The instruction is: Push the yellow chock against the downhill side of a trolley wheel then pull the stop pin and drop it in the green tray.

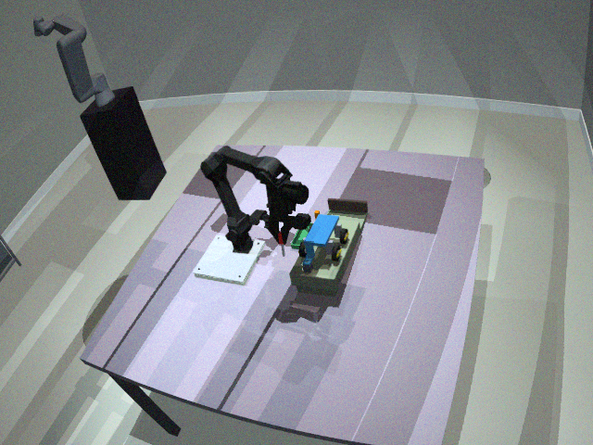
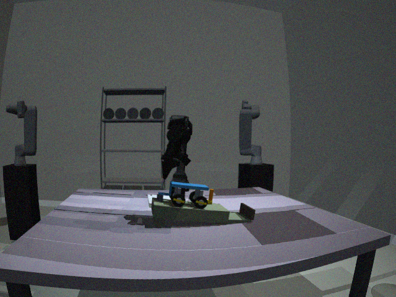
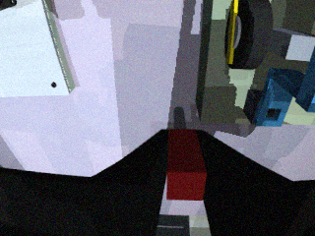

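Right now the green tray is 19 cm to the left of my gripper tip and 18 cm below it. Round my gripper tip: stop pin: right at my gripper tip; then blue trolley: 11 cm ahead, 7 cm to the left, 5 cm below; then ramp: 12 cm below, 11 cm ahead, 8 cm to the left.
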